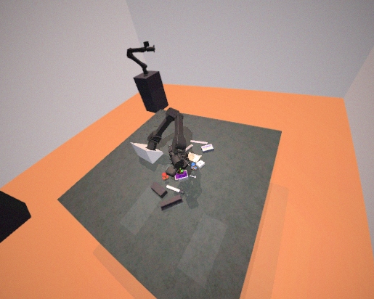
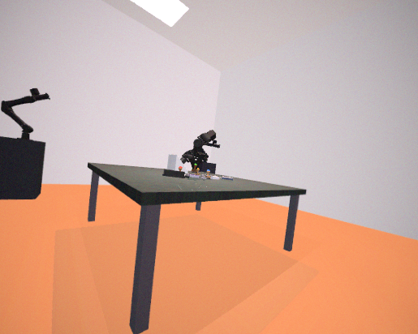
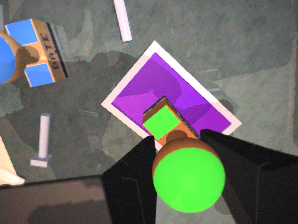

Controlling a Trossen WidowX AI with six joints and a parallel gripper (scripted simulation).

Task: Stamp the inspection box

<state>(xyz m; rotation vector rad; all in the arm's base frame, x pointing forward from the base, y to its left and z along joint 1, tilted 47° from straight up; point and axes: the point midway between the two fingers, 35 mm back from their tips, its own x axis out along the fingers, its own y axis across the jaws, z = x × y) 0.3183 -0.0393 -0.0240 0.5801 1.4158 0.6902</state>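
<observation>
The purple ink pad is 5 cm below my gripper tip. Round my gripper tip: green-knobbed stamp right at my gripper tip; blue-knobbed stamp 5 cm ahead, 9 cm to the left, 4 cm below; red-knobbed stamp 8 cm behind, 7 cm to the right, 4 cm below.
</observation>
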